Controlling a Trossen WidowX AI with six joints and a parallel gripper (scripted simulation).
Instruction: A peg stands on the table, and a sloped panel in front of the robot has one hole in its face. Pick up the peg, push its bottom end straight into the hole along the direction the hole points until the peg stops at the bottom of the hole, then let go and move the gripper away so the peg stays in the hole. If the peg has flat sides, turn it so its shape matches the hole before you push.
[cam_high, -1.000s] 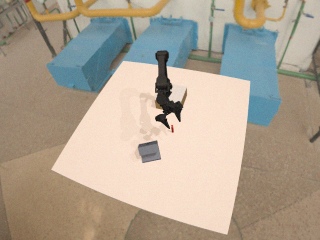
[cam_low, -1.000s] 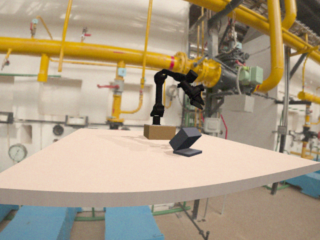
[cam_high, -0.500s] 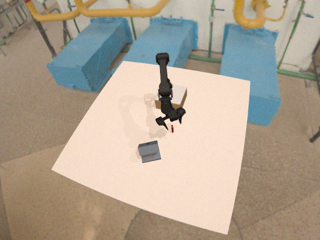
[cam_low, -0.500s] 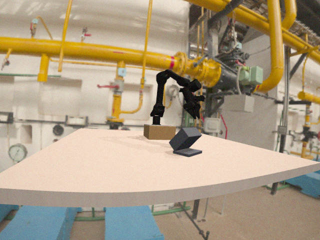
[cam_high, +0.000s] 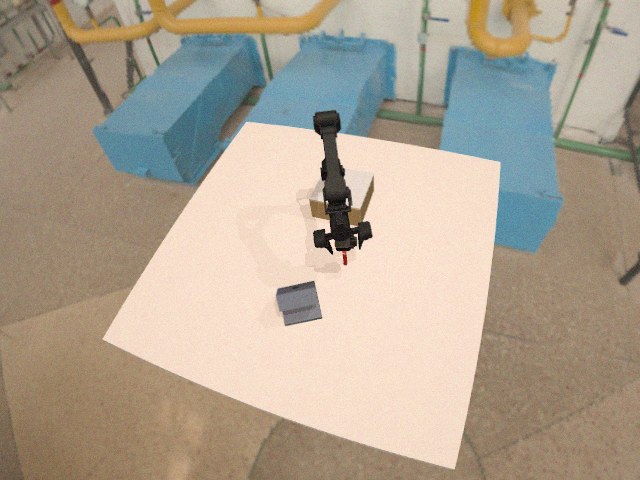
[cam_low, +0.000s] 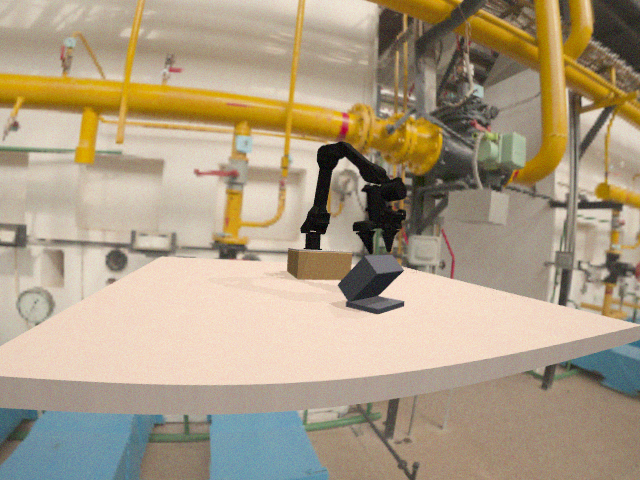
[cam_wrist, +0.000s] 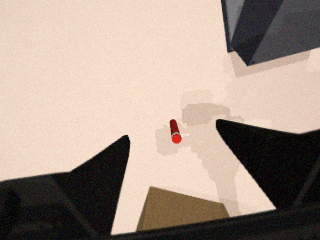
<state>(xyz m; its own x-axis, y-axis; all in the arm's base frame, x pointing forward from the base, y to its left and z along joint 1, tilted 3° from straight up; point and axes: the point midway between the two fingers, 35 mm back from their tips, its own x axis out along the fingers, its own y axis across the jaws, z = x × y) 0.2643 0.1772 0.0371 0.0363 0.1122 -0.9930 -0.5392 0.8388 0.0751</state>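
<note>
The round red peg lies 6 cm below my gripper tip, 2 cm to the right of it and 2 cm behind it. Round my gripper tip: grey sloped panel (19 cm ahead, 9 cm to the right, 5 cm below).
</note>
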